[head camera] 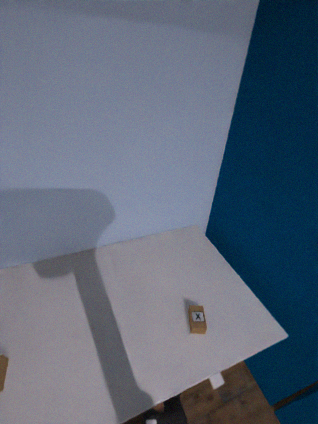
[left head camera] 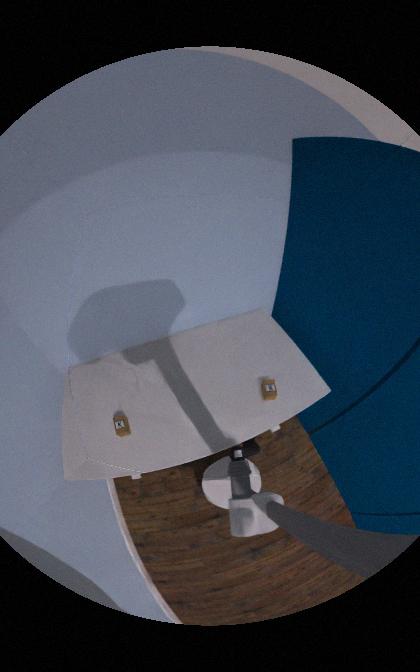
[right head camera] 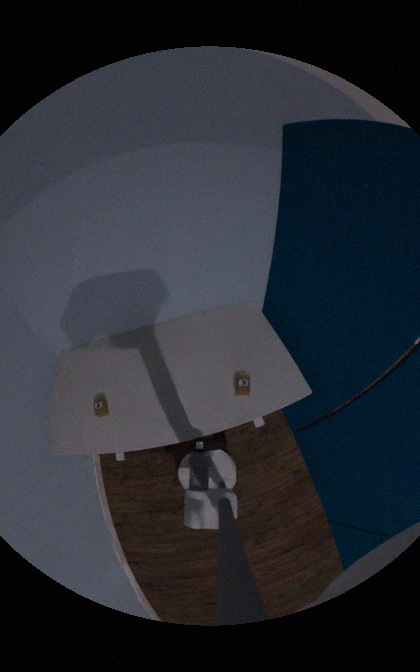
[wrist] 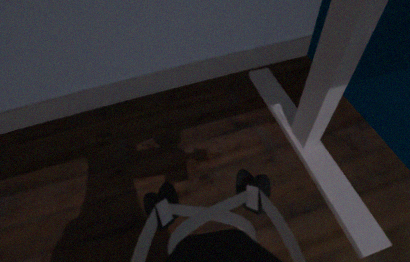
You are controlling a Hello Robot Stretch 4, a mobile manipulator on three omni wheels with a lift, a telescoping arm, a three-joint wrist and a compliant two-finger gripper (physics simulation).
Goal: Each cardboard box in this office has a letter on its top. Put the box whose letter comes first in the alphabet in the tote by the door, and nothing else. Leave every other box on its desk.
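Places are measured from the robot's base along level axes (x ahead, y left, z up), in millimetres.
Where they show: gripper, fingertip midpoint: (wrist: 206, 190).
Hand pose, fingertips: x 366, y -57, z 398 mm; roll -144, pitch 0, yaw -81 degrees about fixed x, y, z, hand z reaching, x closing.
Note:
After its pixels a point has its place.
A small cardboard box with an X on top (head camera: 198, 325) @(x 421, y -192, z 742 mm) (left head camera: 269, 396) (right head camera: 243, 390) stands on the right part of the white desk (head camera: 150, 300) @(x 557, y 1, z 692 mm) (left head camera: 225, 370) (right head camera: 210, 360). A second box, marked K (left head camera: 123, 430) (right head camera: 102, 411), stands on the desk's left part; its edge shows at the left of the head camera view. My gripper (wrist: 206, 190) @(x 366, y -57, z 398 mm) is open, with its two fingertips apart over the wood floor and no object between them. In the head views it is largely hidden at the desk's front edge. The tote does not show.
A white desk leg with a long foot (wrist: 345, 200) @(x 505, y -388, z -3 mm) stands on the floor to the right of my gripper. A pale wall (head camera: 125, 125) @(x 1002, y 111, z 1376 mm) rises behind the desk, and a blue wall (head camera: 280, 175) @(x 793, y -555, z 1227 mm) (left head camera: 350, 250) is on the right. My base (right head camera: 227, 465) is before the desk's front edge.

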